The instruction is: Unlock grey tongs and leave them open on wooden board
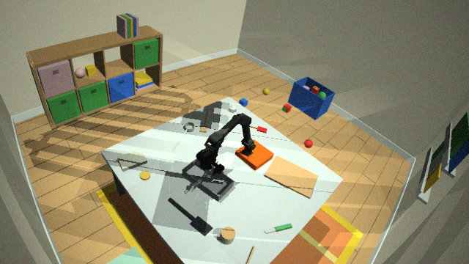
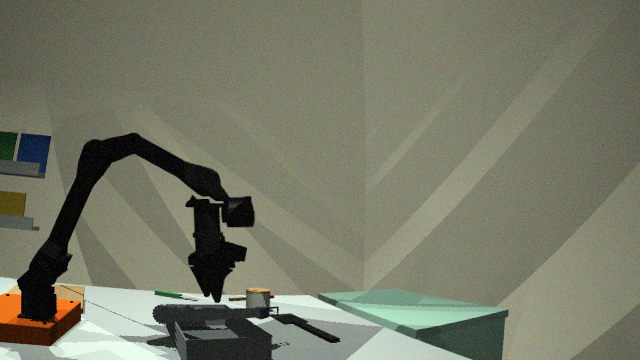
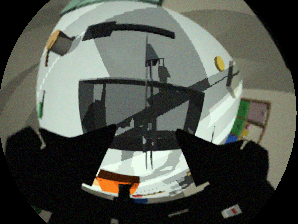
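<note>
The roasting tin lies 7 cm below my gripper tip. Also, from my gripper tip: pale block (32 cm ahead, 43 cm to the right, 9 cm below); wooden board (52 cm behind, 35 cm to the left, 10 cm below); black spatula (25 cm ahead, 16 cm to the left, 10 cm below).
</note>
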